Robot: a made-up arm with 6 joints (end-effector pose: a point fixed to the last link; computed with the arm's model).
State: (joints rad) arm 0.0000 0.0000 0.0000 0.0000 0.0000 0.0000
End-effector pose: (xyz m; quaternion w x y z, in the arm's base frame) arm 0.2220 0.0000 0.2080 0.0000 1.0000 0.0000 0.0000
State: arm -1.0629 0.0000 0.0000 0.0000 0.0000 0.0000
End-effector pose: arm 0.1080 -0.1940 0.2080 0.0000 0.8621 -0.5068 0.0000
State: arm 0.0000 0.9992 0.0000 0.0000 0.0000 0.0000
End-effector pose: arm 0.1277 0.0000 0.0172 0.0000 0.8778 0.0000 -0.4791
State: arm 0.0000 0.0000 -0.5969 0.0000 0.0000 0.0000
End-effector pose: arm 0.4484 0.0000 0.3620 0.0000 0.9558 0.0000 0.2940
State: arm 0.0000 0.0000 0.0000 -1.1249 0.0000 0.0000
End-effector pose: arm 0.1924 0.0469 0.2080 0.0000 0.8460 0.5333 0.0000
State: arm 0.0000 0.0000 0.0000 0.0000 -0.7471 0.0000
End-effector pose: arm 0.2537 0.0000 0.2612 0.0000 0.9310 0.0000 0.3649
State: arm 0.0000 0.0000 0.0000 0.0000 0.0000 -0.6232
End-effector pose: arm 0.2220 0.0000 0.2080 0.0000 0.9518 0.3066 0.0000
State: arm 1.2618 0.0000 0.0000 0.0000 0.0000 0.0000
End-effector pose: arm 0.0675 0.2115 0.2080 0.0000 0.8075 0.5899 0.0000
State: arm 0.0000 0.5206 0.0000 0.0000 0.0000 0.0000
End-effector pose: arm 0.1971 0.0000 0.0964 0.0000 0.9663 0.0000 -0.2574
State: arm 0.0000 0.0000 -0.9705 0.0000 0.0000 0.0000
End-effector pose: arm 0.5296 0.0000 0.5147 0.0000 0.8846 0.0000 0.4664
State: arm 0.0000 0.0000 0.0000 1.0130 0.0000 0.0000
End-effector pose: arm 0.1975 -0.0441 0.2080 0.0000 0.8744 -0.4851 0.0000
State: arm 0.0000 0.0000 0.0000 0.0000 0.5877 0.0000
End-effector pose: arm 0.1761 0.0000 0.1904 0.0000 0.9571 0.0000 -0.2896
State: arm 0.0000 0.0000 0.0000 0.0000 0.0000 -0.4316
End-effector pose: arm 0.2220 0.0000 0.2080 0.0000 0.9768 0.2141 0.0000
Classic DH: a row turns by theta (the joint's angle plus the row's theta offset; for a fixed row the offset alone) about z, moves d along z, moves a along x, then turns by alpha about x. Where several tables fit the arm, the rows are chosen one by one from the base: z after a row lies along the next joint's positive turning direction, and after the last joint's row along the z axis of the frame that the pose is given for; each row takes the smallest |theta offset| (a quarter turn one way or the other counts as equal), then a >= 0, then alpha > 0; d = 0 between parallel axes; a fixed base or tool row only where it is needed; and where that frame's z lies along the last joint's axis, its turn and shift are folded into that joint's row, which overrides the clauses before.
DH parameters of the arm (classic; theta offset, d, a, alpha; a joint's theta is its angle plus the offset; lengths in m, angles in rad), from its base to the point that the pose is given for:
joint 1: 0 0.199 0 -1.5708
joint 2: -1.3857 0 0.4619 0
joint 3: 1.3857 0 0.085 -1.5708
joint 4: 0 0.378 0 1.5708
joint 5: 0 0 0.052 -1.5708
joint 6: 0 0.067 0 0

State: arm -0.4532 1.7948 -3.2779 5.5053 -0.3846 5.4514
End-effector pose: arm 0.7910 -0.3280 0.1151 0.6042 0.4796 0.4212 0.4769
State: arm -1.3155 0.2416 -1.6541 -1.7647 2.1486 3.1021
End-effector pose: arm 0.0681 -0.5892 0.6588 0.6516 -0.4822 -0.3804 0.4452
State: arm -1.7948 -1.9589 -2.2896 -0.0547 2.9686 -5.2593
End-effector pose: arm 0.1631 0.7315 0.2295 0.2130 0.1048 -0.7953 0.5578
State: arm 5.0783 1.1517 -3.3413 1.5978 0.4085 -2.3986
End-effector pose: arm 0.2576 -0.7314 0.6418 0.6859 0.4710 0.0875 0.5478
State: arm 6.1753 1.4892 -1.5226 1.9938 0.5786 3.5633
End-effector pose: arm 0.5531 -0.0662 -0.3083 0.1839 -0.9097 -0.2951 -0.2270
